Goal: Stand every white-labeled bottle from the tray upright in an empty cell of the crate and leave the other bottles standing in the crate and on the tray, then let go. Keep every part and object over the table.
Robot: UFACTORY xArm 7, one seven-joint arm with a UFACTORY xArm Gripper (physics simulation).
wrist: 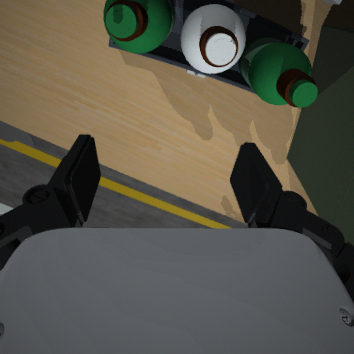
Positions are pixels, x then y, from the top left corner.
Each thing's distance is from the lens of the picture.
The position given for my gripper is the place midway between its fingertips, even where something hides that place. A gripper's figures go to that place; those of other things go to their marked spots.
my gripper [167, 157]: 12 cm
white-labeled bottle [210, 43]: 20 cm
green bottle [279, 73]: 26 cm
The marked spots on the white-labeled bottle and the green bottle are 10 cm apart.
